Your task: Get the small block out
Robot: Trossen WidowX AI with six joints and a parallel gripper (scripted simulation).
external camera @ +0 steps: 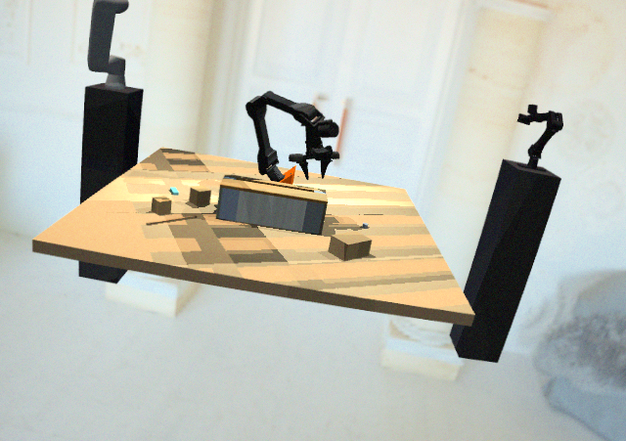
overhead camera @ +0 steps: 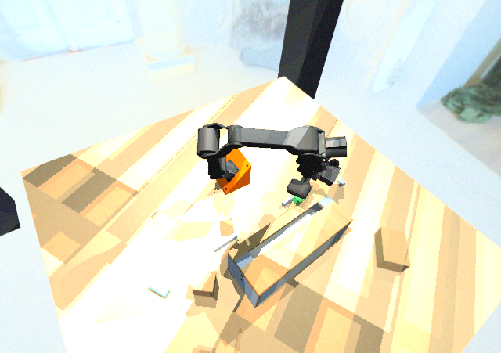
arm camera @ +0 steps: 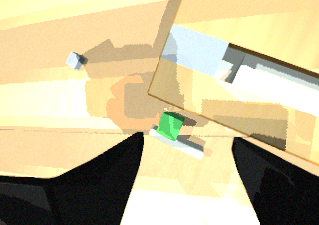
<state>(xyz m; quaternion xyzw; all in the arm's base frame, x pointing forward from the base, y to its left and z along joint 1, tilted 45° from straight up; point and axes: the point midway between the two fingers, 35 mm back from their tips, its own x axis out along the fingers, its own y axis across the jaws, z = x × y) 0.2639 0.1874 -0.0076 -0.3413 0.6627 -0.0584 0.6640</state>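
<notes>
My gripper tip is now 140 mm above the small green block, 40 mm past it and 20 mm to the right of it. Round my gripper tip: cyan piece: 540 mm to the right, 150 mm below, 30 mm behind; then box: 150 mm to the right, 100 mm below, 50 mm ahead; then small grey bit: 230 mm to the left, 150 mm below, 10 mm behind.
</notes>
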